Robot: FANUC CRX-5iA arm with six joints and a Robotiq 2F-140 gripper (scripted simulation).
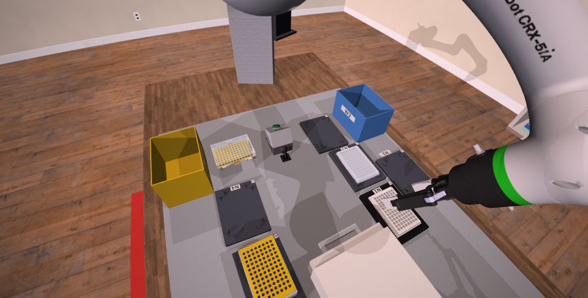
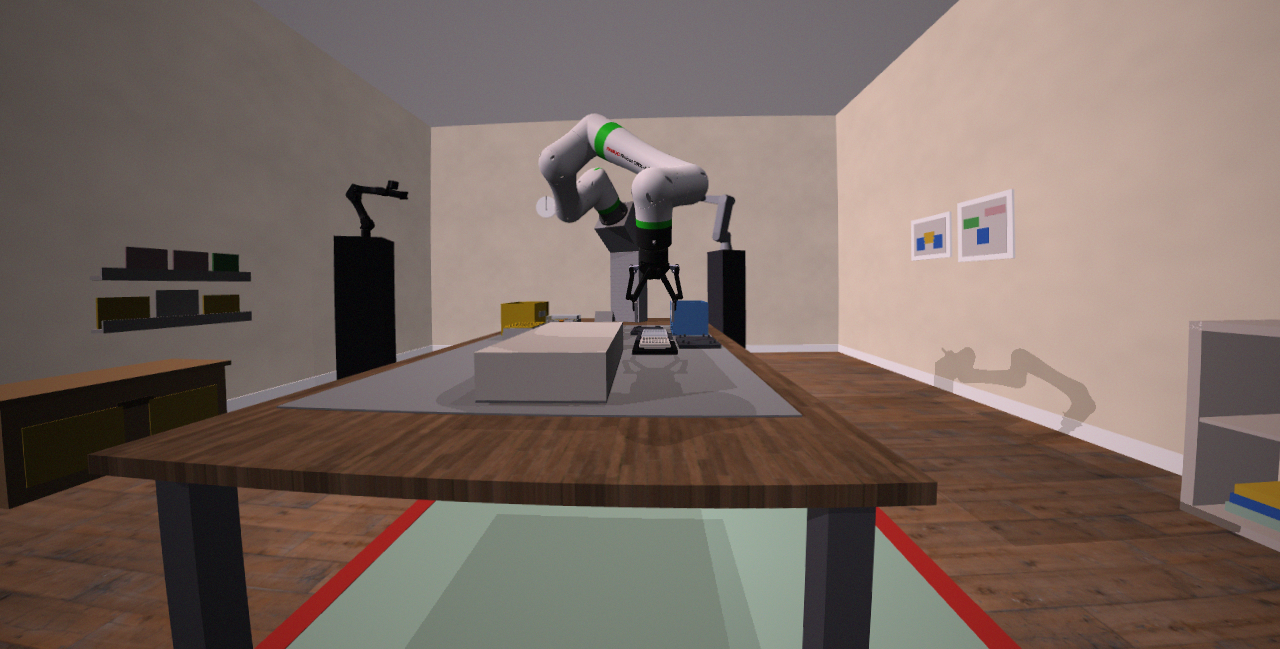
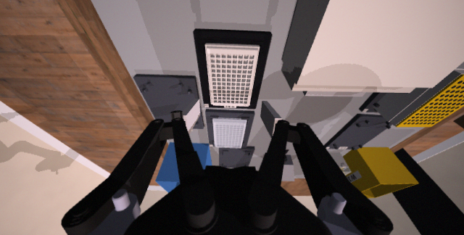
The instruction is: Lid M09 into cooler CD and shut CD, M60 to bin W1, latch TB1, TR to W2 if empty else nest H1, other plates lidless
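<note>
My hand is 8 cm above the white assay plate. Round my hand: black nest N1 (10 cm below); nest H1 (16 cm to the left, 10 cm below, 2 cm behind); lid (22 cm to the right, 8 cm below, 3 cm ahead).
</note>
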